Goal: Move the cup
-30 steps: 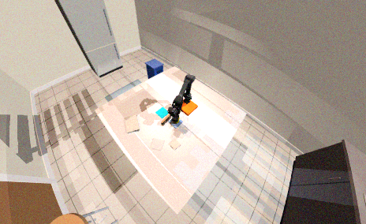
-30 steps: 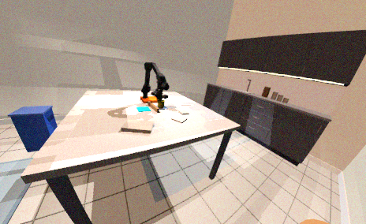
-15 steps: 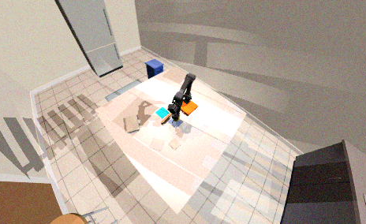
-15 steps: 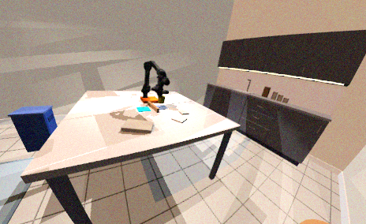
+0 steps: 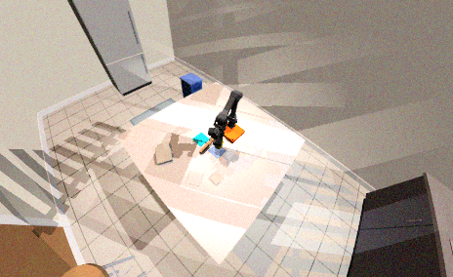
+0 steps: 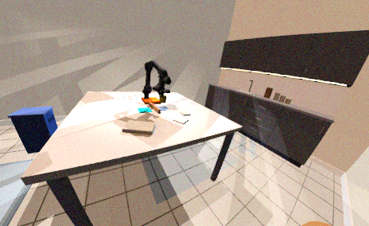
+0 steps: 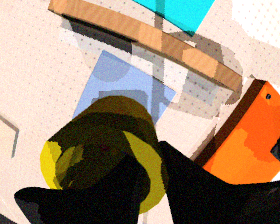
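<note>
Right now my gripper tip is 60 mm short of the cyan pad, 160 mm to the left of it and 110 mm above it. Also, from my gripper tip: flat board: 390 mm ahead, 250 mm to the right, 80 mm below; yellow cup: 20 mm ahead, 20 mm to the left; light blue pad: 30 mm ahead, 20 mm to the left, 110 mm below.
</note>
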